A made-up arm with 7 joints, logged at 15 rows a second.
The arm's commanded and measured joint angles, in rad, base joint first. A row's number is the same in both.
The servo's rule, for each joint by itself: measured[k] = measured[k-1] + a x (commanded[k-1-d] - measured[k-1]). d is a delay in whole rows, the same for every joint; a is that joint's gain. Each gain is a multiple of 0.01, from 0.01 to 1. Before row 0 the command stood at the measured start. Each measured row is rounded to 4 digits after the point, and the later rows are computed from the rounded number. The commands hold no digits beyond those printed.
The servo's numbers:
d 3
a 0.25 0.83 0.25 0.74 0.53 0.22 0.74
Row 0, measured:
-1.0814, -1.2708, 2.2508, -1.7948, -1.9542, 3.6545, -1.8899
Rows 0 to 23, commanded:
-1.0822, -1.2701, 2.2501, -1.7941, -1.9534, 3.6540, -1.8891
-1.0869, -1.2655, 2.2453, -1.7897, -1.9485, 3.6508, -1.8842
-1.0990, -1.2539, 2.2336, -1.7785, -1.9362, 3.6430, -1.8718
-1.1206, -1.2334, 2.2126, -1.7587, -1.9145, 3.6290, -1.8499
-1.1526, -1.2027, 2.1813, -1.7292, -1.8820, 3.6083, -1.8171
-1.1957, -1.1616, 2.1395, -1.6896, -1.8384, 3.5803, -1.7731
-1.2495, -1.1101, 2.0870, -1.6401, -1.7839, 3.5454, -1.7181
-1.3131, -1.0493, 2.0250, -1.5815, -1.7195, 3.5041, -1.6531
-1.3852, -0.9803, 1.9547, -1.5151, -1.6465, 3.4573, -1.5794
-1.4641, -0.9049, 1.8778, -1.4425, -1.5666, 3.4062, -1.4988
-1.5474, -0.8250, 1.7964, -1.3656, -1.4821, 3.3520, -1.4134
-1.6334, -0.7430, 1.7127, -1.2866, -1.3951, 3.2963, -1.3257
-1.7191, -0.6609, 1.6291, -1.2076, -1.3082, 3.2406, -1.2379
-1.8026, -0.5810, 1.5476, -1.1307, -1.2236, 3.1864, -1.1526
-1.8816, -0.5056, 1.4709, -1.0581, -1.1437, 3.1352, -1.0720
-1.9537, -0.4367, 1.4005, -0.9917, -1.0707, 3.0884, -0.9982
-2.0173, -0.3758, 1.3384, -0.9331, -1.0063, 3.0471, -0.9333
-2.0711, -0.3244, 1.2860, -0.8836, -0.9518, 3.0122, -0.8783
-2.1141, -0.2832, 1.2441, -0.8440, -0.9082, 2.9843, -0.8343
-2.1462, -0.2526, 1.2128, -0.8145, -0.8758, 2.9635, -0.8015
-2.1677, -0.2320, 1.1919, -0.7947, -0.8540, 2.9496, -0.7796
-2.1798, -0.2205, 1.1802, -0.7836, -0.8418, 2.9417, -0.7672
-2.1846, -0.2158, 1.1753, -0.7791, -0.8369, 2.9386, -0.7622
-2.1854, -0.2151, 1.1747, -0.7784, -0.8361, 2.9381, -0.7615
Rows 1 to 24, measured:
-1.0814, -1.2708, 2.2508, -1.7948, -1.9542, 3.6545, -1.8899
-1.0814, -1.2708, 2.2508, -1.7948, -1.9542, 3.6545, -1.8899
-1.0814, -1.2708, 2.2508, -1.7948, -1.9542, 3.6545, -1.8899
-1.0816, -1.2702, 2.2506, -1.7943, -1.9538, 3.6544, -1.8893
-1.0829, -1.2663, 2.2493, -1.7909, -1.9510, 3.6536, -1.8855
-1.0869, -1.2560, 2.2454, -1.7817, -1.9432, 3.6513, -1.8754
-1.0953, -1.2372, 2.2372, -1.7647, -1.9280, 3.6464, -1.8565
-1.1096, -1.2086, 2.2232, -1.7384, -1.9036, 3.6380, -1.8273
-1.1311, -1.1696, 2.2023, -1.7023, -1.8690, 3.6253, -1.7872
-1.1607, -1.1202, 2.1735, -1.6563, -1.8239, 3.6077, -1.7361
-1.1988, -1.0614, 2.1364, -1.6009, -1.7686, 3.5849, -1.6747
-1.2454, -0.9941, 2.0910, -1.5374, -1.7039, 3.5568, -1.6042
-1.3001, -0.9201, 2.0377, -1.4672, -1.6311, 3.5237, -1.5262
-1.3619, -0.8412, 1.9774, -1.3920, -1.5521, 3.4859, -1.4427
-1.4298, -0.7597, 1.9112, -1.3140, -1.4689, 3.4442, -1.3561
-1.5021, -0.6777, 1.8407, -1.2353, -1.3837, 3.3994, -1.2686
-1.5772, -0.5974, 1.7674, -1.1579, -1.2988, 3.3525, -1.1828
-1.6533, -0.5212, 1.6933, -1.0840, -1.2166, 3.3047, -1.1008
-1.7284, -0.4511, 1.6201, -1.0157, -1.1393, 3.2571, -1.0249
-1.8006, -0.3886, 1.5497, -0.9546, -1.0688, 3.2109, -0.9571
-1.8682, -0.3353, 1.4838, -0.9021, -1.0068, 3.1672, -0.8988
-1.9297, -0.2921, 1.4239, -0.8591, -0.9545, 3.1270, -0.8511
-1.9838, -0.2593, 1.3711, -0.8261, -0.9128, 3.0910, -0.8144
-2.0298, -0.2366, 1.3263, -0.8029, -0.8816, 3.0599, -0.7886

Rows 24 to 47, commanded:
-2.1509, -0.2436, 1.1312, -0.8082, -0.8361, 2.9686, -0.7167
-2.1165, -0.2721, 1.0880, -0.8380, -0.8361, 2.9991, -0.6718
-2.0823, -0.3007, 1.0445, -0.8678, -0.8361, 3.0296, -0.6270
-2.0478, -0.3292, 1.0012, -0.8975, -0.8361, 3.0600, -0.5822
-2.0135, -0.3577, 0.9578, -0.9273, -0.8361, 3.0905, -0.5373
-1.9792, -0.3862, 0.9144, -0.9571, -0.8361, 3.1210, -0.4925
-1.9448, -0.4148, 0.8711, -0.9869, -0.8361, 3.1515, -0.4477
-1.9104, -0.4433, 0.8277, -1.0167, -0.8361, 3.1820, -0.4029
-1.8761, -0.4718, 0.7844, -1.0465, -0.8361, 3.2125, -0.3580
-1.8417, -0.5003, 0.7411, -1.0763, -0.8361, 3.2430, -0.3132
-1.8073, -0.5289, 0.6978, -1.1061, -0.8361, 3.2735, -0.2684
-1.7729, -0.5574, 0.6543, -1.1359, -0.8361, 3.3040, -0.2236
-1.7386, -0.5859, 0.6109, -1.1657, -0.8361, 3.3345, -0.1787
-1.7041, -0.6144, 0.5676, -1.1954, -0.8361, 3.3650, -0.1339
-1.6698, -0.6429, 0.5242, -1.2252, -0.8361, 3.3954, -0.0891
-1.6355, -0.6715, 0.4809, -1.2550, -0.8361, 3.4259, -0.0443
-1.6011, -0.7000, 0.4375, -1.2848, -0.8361, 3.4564, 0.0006
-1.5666, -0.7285, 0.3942, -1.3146, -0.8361, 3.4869, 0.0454
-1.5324, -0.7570, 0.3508, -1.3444, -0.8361, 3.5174, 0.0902
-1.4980, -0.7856, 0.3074, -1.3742, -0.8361, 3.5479, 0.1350
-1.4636, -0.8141, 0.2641, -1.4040, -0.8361, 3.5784, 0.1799
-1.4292, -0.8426, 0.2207, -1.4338, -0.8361, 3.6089, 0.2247
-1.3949, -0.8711, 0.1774, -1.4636, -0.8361, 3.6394, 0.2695
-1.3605, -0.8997, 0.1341, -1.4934, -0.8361, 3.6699, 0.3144
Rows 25 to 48, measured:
-2.0673, -0.2232, 1.2898, -0.7886, -0.8605, 3.0339, -0.7728
-2.0966, -0.2171, 1.2612, -0.7816, -0.8480, 3.0129, -0.7650
-2.1188, -0.2154, 1.2396, -0.7792, -0.8417, 2.9964, -0.7624
-2.1268, -0.2388, 1.2125, -0.8007, -0.8387, 2.9903, -0.7286
-2.1242, -0.2664, 1.1814, -0.8283, -0.8373, 2.9922, -0.6866
-2.1137, -0.2949, 1.1472, -0.8575, -0.8367, 3.0004, -0.6425
-2.0972, -0.3234, 1.1107, -0.8871, -0.8364, 3.0135, -0.5979
-2.0763, -0.3519, 1.0725, -0.9168, -0.8362, 3.0304, -0.5531
-2.0520, -0.3804, 1.0330, -0.9466, -0.8361, 3.0503, -0.5083
-2.0252, -0.4090, 0.9925, -0.9764, -0.8361, 3.0726, -0.4635
-1.9965, -0.4375, 0.9513, -1.0062, -0.8361, 3.0967, -0.4187
-1.9664, -0.4660, 0.9096, -1.0360, -0.8361, 3.1222, -0.3738
-1.9352, -0.4945, 0.8675, -1.0658, -0.8361, 3.1488, -0.3290
-1.9032, -0.5231, 0.8251, -1.0956, -0.8361, 3.1762, -0.2842
-1.8706, -0.5516, 0.7824, -1.1254, -0.8361, 3.2043, -0.2394
-1.8376, -0.5801, 0.7395, -1.1552, -0.8361, 3.2329, -0.1945
-1.8042, -0.6086, 0.6965, -1.1849, -0.8361, 3.2620, -0.1497
-1.7706, -0.6371, 0.6534, -1.2147, -0.8361, 3.2913, -0.1049
-1.7368, -0.6657, 0.6103, -1.2445, -0.8361, 3.3209, -0.0601
-1.7029, -0.6942, 0.5671, -1.2743, -0.8361, 3.3507, -0.0152
-1.6688, -0.7227, 0.5239, -1.3041, -0.8361, 3.3807, 0.0296
-1.6347, -0.7512, 0.4806, -1.3339, -0.8361, 3.4108, 0.0744
-1.6005, -0.7798, 0.4373, -1.3637, -0.8361, 3.4410, 0.1192
-1.5663, -0.8083, 0.3940, -1.3935, -0.8361, 3.4712, 0.1641

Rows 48 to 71, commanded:
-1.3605, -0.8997, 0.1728, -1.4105, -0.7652, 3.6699, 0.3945
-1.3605, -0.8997, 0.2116, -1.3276, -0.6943, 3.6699, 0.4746
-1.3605, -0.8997, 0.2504, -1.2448, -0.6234, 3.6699, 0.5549
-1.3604, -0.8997, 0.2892, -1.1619, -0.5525, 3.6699, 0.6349
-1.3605, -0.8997, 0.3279, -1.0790, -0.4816, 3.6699, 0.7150
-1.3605, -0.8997, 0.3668, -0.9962, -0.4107, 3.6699, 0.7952
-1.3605, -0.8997, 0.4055, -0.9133, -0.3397, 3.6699, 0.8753
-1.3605, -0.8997, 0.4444, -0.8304, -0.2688, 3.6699, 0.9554
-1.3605, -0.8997, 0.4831, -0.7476, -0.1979, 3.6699, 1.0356
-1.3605, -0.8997, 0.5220, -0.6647, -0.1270, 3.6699, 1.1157
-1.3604, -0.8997, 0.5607, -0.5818, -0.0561, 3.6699, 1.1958
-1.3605, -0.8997, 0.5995, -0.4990, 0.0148, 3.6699, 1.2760
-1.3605, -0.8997, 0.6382, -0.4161, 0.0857, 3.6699, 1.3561
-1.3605, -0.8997, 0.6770, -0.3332, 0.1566, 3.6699, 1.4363
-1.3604, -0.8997, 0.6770, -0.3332, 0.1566, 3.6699, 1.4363
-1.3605, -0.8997, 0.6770, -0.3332, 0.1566, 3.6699, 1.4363
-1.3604, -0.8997, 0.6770, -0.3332, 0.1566, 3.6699, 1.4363
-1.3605, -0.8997, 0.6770, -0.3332, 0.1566, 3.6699, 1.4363
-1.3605, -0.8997, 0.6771, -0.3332, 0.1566, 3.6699, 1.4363
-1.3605, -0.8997, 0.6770, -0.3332, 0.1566, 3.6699, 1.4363
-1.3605, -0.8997, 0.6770, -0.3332, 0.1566, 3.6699, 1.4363
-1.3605, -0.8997, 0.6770, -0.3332, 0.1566, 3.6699, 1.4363
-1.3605, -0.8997, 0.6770, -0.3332, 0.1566, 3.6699, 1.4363
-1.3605, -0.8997, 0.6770, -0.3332, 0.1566, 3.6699, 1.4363
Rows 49 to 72, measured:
-1.5320, -0.8368, 0.3507, -1.4233, -0.8361, 3.5015, 0.2089
-1.4977, -0.8653, 0.3074, -1.4531, -0.8361, 3.5318, 0.2537
-1.4634, -0.8939, 0.2641, -1.4829, -0.8361, 3.5622, 0.2986
-1.4377, -0.8987, 0.2413, -1.4293, -0.7985, 3.5859, 0.3696
-1.4184, -0.8995, 0.2339, -1.3540, -0.7433, 3.6044, 0.4473
-1.4039, -0.8997, 0.2380, -1.2732, -0.6798, 3.6188, 0.5269
-1.3930, -0.8997, 0.2508, -1.1908, -0.6123, 3.6300, 0.6068
-1.3849, -0.8997, 0.2701, -1.1081, -0.5430, 3.6388, 0.6869
-1.3788, -0.8997, 0.2943, -1.0253, -0.4729, 3.6456, 0.7670
-1.3742, -0.8997, 0.3221, -0.9424, -0.4023, 3.6509, 0.8471
-1.3708, -0.8997, 0.3527, -0.8595, -0.3315, 3.6551, 0.9272
-1.3682, -0.8997, 0.3853, -0.7767, -0.2607, 3.6584, 1.0074
-1.3663, -0.8997, 0.4195, -0.6938, -0.1898, 3.6609, 1.0875
-1.3648, -0.8997, 0.4548, -0.6109, -0.1189, 3.6629, 1.1676
-1.3637, -0.8997, 0.4910, -0.5281, -0.0480, 3.6644, 1.2478
-1.3629, -0.8997, 0.5278, -0.4452, 0.0229, 3.6656, 1.3279
-1.3623, -0.8997, 0.5651, -0.3623, 0.0938, 3.6665, 1.4081
-1.3618, -0.8997, 0.5931, -0.3408, 0.1271, 3.6672, 1.4290
-1.3615, -0.8997, 0.6141, -0.3352, 0.1427, 3.6678, 1.4344
-1.3612, -0.8997, 0.6298, -0.3337, 0.1501, 3.6683, 1.4358
-1.3610, -0.8997, 0.6416, -0.3333, 0.1535, 3.6687, 1.4362
-1.3609, -0.8997, 0.6505, -0.3332, 0.1551, 3.6690, 1.4363
-1.3608, -0.8997, 0.6571, -0.3332, 0.1559, 3.6692, 1.4363
-1.3607, -0.8997, 0.6621, -0.3332, 0.1563, 3.6694, 1.4363

